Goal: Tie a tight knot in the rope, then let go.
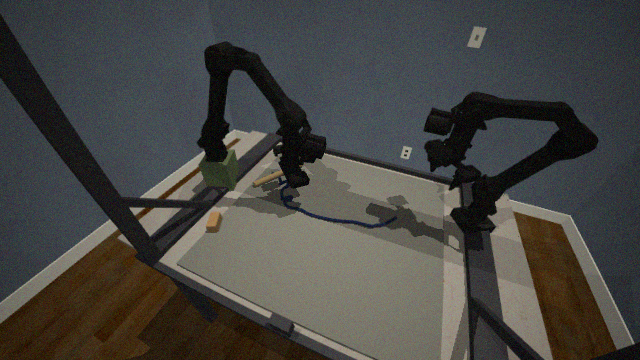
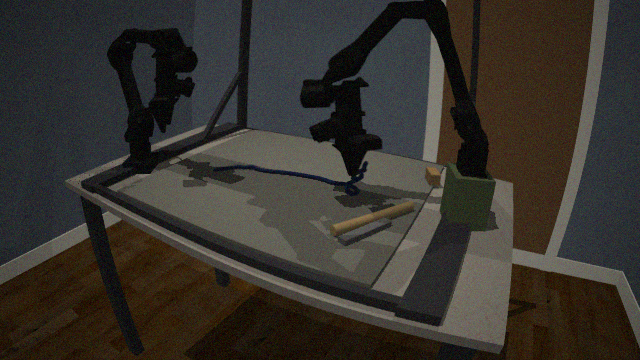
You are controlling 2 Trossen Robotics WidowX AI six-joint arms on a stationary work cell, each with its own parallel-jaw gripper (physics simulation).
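Frame: origin at the left arm's base, x right, y back, z down, level; metres.
Where they show: left gripper, fingertip midpoint: (image 1: 289, 181) (image 2: 352, 175); right gripper, fingertip midpoint: (image 1: 440, 180) (image 2: 166, 128); left arm's base, link origin: (image 1: 217, 156) (image 2: 471, 171); right arm's base, link origin: (image 1: 474, 217) (image 2: 140, 157).
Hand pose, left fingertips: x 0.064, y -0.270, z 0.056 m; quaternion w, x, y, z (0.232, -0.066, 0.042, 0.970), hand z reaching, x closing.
Each offset is from my left fingertips to the top centre of the thing. "spot": to the spot under its first point.
A dark blue rope @[spot: dx +0.131, dy -0.181, dz +0.049 m] (image 1: 340, 220) (image 2: 300, 175) runs in a shallow curve across the mat. One end lies near the right arm's base. Near the other end the rope bends into a small loop just below the left gripper. Whether the rope crosses through this loop cannot be told. My left gripper (image 1: 298, 182) (image 2: 354, 174) is shut on the rope near that end, low over the mat, and a short tail sticks up beside the fingertips. My right gripper (image 1: 443, 175) (image 2: 162, 126) is open and raised beside its own base, away from the rope.
A wooden rod @[dx -0.103, dy +0.056, dz +0.037 m] (image 1: 267, 178) (image 2: 372, 218) lies near the left gripper. A small orange block @[dx +0.158, dy +0.228, dz +0.029 m] (image 1: 214, 222) (image 2: 433, 176) lies by the mat's edge. A green box @[dx -0.064, dy +0.270, dz -0.056 m] (image 1: 220, 171) (image 2: 467, 200) surrounds the left arm's base. Dark frame beams edge the table.
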